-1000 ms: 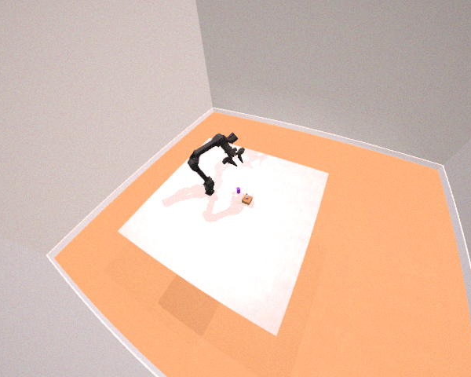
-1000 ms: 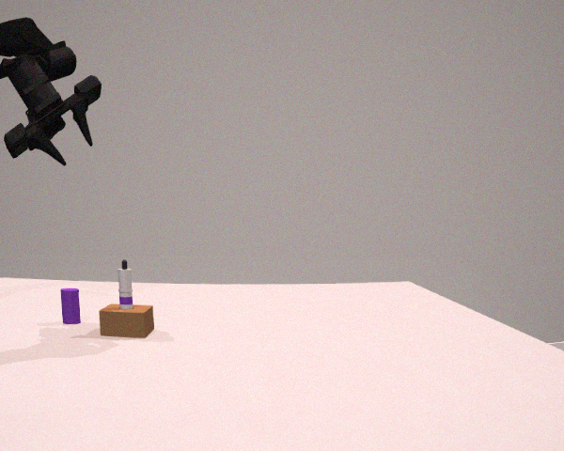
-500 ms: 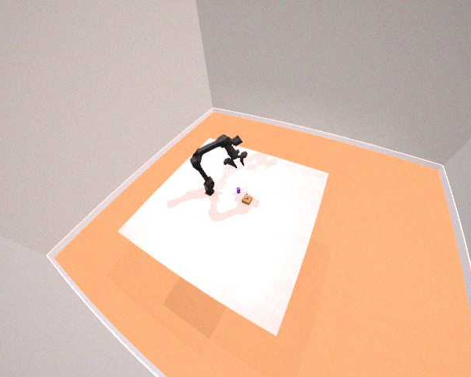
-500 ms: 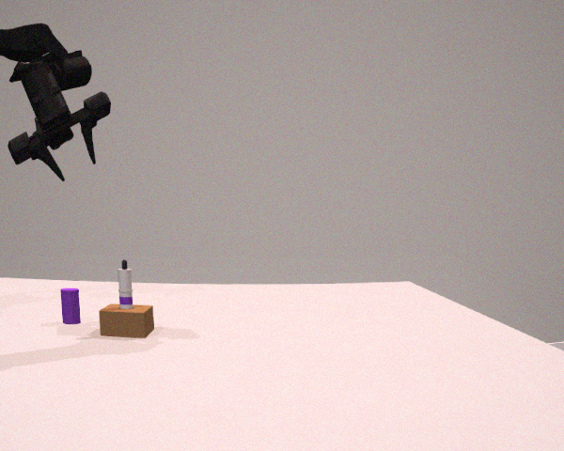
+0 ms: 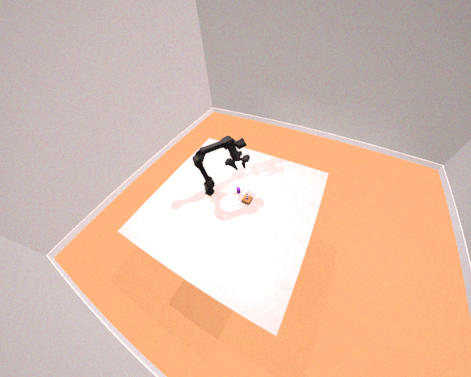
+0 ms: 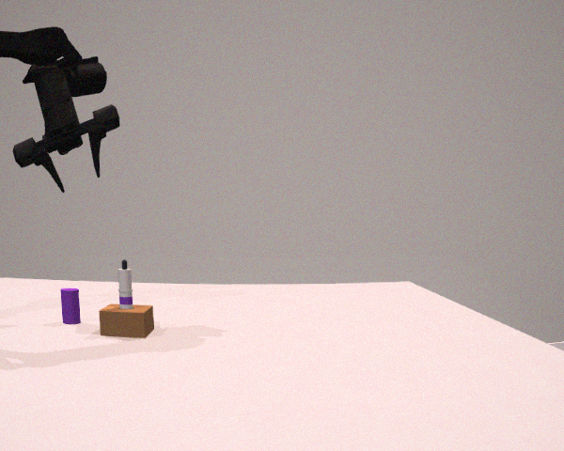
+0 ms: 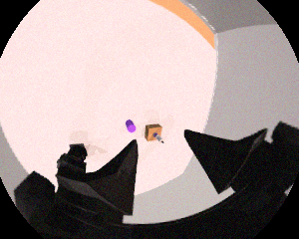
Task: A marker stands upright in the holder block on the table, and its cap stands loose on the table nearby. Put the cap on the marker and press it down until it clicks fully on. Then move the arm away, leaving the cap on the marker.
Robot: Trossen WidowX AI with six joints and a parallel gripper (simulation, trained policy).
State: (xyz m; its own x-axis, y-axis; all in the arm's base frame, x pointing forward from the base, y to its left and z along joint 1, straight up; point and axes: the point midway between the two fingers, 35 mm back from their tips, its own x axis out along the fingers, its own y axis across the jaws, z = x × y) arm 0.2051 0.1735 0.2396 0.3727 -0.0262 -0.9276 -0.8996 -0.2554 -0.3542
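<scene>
The purple cap is 70 mm to the right of my gripper tip and 180 mm below it. The rest, counted from my gripper tip: brown holder block: 100 mm ahead, 110 mm to the right, 190 mm below.
</scene>
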